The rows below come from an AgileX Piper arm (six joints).
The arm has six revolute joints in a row. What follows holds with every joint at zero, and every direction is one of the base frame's.
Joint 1 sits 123 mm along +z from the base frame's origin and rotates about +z.
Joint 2 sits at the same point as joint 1 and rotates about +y.
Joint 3 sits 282.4 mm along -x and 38.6 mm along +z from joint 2 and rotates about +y.
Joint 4 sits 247.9 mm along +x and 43.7 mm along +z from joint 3 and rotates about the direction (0.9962, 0, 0.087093).
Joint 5 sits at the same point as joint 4 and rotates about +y.
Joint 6 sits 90.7 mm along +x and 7.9 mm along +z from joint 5 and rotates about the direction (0.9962, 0, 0.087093).
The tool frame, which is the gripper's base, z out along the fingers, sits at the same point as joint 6; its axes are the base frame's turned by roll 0, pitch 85.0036 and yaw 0 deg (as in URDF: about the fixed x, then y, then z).
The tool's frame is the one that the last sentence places.
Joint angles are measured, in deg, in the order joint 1, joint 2, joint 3, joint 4, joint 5, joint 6. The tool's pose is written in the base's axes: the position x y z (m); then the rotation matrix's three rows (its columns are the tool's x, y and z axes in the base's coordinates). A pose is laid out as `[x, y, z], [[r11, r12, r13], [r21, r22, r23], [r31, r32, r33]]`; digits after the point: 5 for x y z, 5 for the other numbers.
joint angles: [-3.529, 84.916, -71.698, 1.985, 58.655, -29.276]
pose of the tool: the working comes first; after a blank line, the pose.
Where each joint sits with the arm in this pose, in the base's axes (m; each line is computed from the numbers above, not from the rounded line before):
joint 1: 0.0000 0.0000 0.1230
joint 2: 0.0000 0.0000 0.1230
joint 3: 0.0134 -0.0008 0.4077
joint 4: 0.2642 -0.0163 0.3936
joint 5: 0.2642 -0.0163 0.3936
joint 6: 0.3001 -0.0158 0.3099
the tool: 0.3001 -0.0158 0.3099

[0.30008, -0.01581, 0.30987], [[-0.83217, -0.39034, 0.39386], [-0.42258, 0.90631, 0.00535], [-0.35905, -0.16199, -0.91915]]
